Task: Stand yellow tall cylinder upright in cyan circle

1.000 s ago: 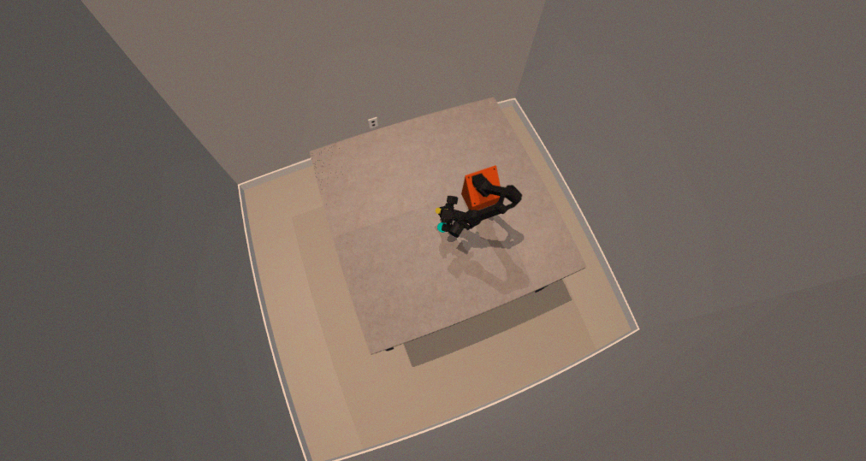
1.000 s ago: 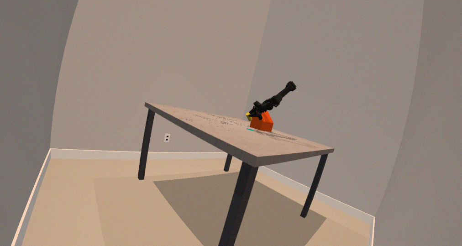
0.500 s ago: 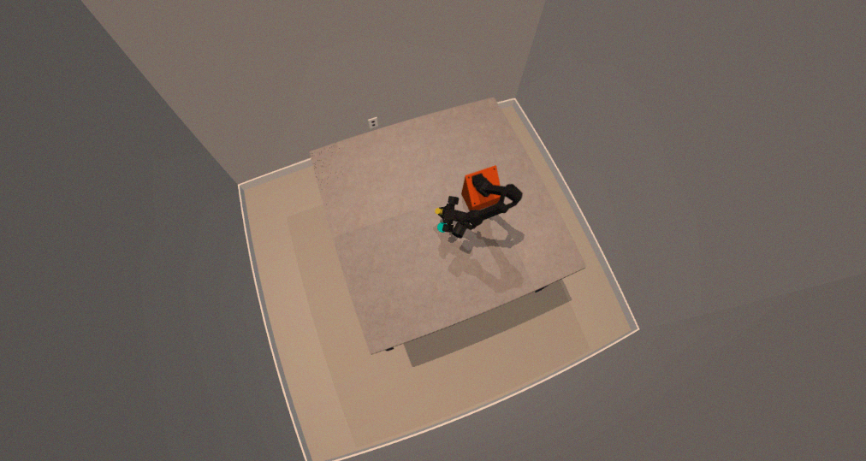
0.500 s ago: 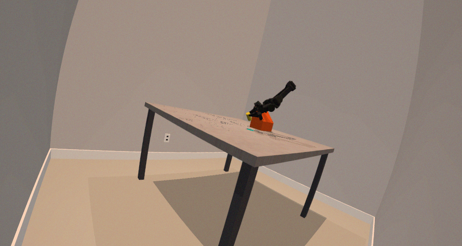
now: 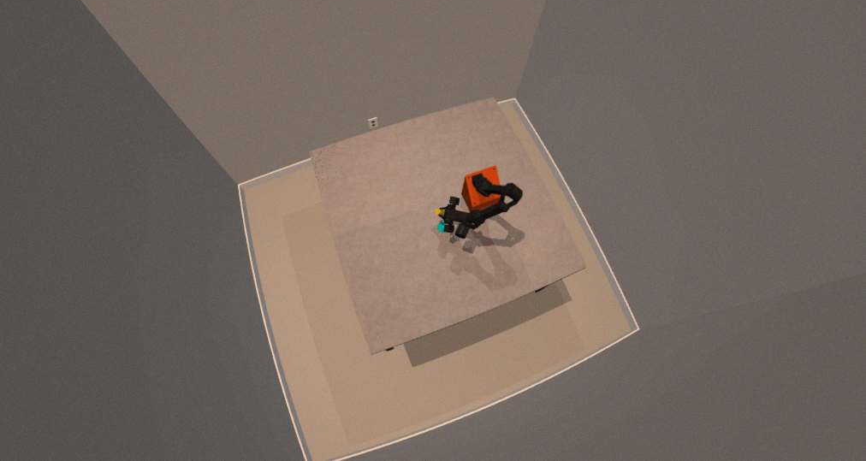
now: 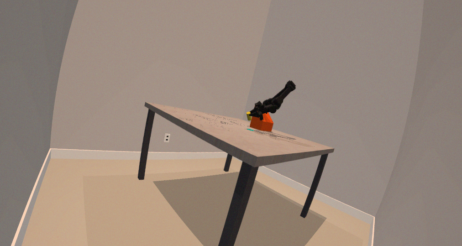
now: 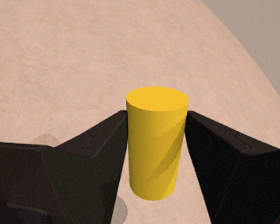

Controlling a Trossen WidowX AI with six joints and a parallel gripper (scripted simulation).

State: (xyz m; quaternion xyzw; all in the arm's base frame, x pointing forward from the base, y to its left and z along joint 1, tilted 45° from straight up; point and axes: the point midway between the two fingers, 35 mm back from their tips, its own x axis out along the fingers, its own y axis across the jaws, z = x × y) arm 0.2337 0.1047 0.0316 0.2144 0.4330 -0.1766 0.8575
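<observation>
Now: the cyan circle 120 mm below my gripper tip, 50 mm to the left of it and 10 mm behind it. The rest, counted from my gripper tip: yellow tall cylinder: 20 mm below, 10 mm behind.
</observation>
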